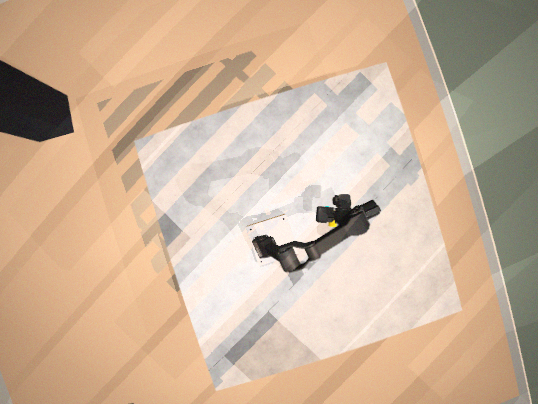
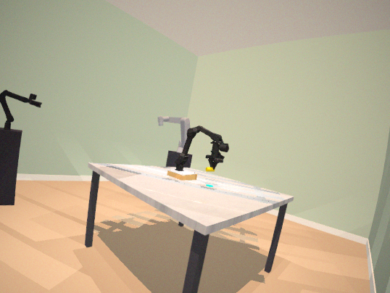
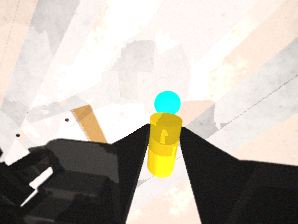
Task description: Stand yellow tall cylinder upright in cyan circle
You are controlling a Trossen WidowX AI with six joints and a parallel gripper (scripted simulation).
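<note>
My gripper tip is 140 mm above the cyan circle. The rest, counted from my gripper tip: yellow cylinder 20 mm to the right, 10 mm behind.
</note>
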